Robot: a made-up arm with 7 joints. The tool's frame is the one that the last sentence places. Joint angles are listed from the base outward.
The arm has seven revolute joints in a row. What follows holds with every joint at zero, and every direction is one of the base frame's.
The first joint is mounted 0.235 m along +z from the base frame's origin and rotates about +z.
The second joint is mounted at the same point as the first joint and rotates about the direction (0, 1, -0.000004).
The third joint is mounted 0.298 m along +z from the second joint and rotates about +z.
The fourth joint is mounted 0.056 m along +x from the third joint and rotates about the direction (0, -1, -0.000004).
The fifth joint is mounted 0.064 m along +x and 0.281 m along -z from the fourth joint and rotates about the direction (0, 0.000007, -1).
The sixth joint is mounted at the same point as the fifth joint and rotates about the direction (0, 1, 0.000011).
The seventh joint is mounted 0.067 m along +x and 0.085 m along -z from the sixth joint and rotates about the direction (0, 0.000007, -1).
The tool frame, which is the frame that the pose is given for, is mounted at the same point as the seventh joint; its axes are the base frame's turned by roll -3.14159, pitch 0 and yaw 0 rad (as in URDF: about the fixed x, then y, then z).
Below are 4 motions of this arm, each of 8 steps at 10 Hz.
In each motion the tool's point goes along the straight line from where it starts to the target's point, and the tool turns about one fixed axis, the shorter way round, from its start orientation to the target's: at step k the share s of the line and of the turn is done. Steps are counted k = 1, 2, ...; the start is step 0. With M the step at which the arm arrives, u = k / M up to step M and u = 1 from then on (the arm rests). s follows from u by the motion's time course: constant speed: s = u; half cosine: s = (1 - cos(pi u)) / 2; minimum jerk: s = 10 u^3 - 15 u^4 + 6 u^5.
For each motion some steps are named. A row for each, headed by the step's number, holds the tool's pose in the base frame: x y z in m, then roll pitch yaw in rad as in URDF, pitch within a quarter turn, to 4 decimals.
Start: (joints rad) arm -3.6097 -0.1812 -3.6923 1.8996 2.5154 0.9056 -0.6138
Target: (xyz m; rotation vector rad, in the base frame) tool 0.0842 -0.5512 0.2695 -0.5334 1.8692 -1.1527
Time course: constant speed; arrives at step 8
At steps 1, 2, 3, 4, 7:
1: 0.2689 -0.3893 0.6179 -0.9183 -0.0277 -1.8840
2: 0.2425 -0.4124 0.5681 -1.0315 0.0560 -1.9028
3: 0.2161 -0.4355 0.5184 -1.1472 0.1371 -1.9311
4: 0.1897 -0.4587 0.4686 -1.2668 0.2143 -1.9693
7: 0.1106 -0.5281 0.3193 -1.6614 0.4094 -2.1446

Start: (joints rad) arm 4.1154 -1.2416 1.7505 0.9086 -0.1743 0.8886 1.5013
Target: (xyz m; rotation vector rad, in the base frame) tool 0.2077 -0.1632 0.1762 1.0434 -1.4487 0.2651
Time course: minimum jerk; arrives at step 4
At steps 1, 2, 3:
1: 0.3581 -0.1282 0.2006 2.1052 -1.1650 -1.0656
2: 0.2916 -0.1437 0.1898 2.0721 -1.1302 -1.1140
3: 0.2251 -0.1592 0.1790 2.0376 -1.0960 -1.1615

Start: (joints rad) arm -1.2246 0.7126 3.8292 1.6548 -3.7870 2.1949 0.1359
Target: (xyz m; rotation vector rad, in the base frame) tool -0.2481 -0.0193 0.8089 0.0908 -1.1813 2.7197
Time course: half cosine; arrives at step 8
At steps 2, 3, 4, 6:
2: -0.2010 -0.1964 0.7422 -1.5070 -0.5340 -2.8342
3: -0.2100 -0.1628 0.7549 -1.3508 -0.4813 -2.9475
4: -0.2205 -0.1231 0.7698 -1.1818 -0.4009 -3.0637
6: -0.2400 -0.0497 0.7975 -0.9106 -0.2136 3.0551

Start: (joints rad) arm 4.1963 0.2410 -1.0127 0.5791 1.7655 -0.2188 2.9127
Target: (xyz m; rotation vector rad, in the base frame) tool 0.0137 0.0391 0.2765 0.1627 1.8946 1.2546
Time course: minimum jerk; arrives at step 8
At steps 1, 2, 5, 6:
1: -0.2881 0.0652 0.2466 2.7148 0.4272 -1.6056
2: -0.2612 0.0629 0.2493 2.6823 0.5065 -1.7622
5: -0.0707 0.0464 0.2681 2.0323 0.7539 3.0888
6: -0.0180 0.0418 0.2734 1.8395 0.6753 2.6831

